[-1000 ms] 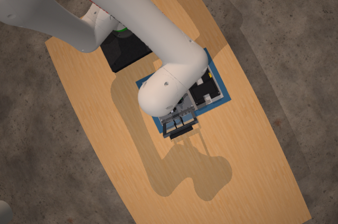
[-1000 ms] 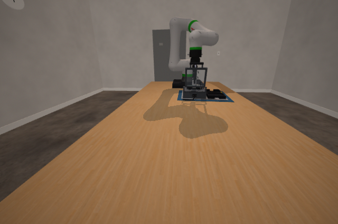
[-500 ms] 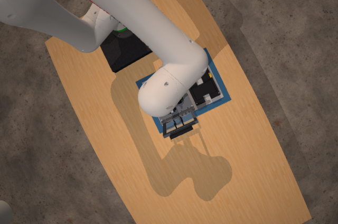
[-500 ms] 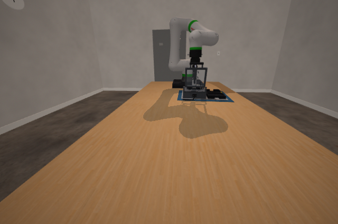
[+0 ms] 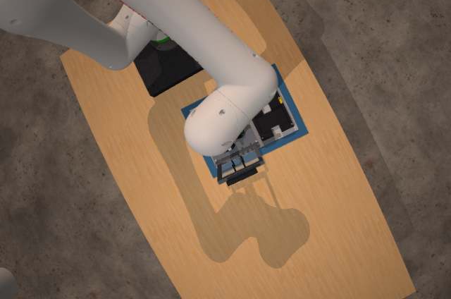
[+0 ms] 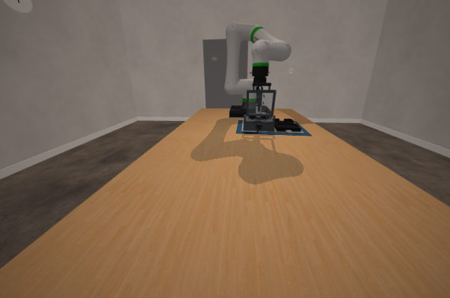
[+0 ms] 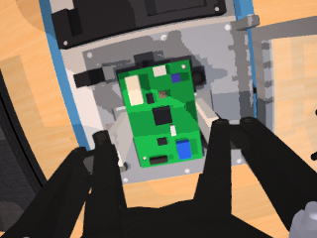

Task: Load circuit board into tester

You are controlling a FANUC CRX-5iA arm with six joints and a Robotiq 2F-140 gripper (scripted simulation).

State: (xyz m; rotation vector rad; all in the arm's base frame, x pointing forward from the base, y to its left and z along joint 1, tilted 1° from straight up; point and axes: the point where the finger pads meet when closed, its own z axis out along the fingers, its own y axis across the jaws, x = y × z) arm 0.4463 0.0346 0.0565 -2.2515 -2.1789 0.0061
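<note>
Right now the green circuit board is 20 mm below my hand. Also, from my hand: clear lid: 120 mm ahead, 80 mm above; black latch hook: 60 mm to the left, 60 mm behind, 10 mm below; tester: 30 mm to the left, 30 mm ahead, 10 mm above.
</note>
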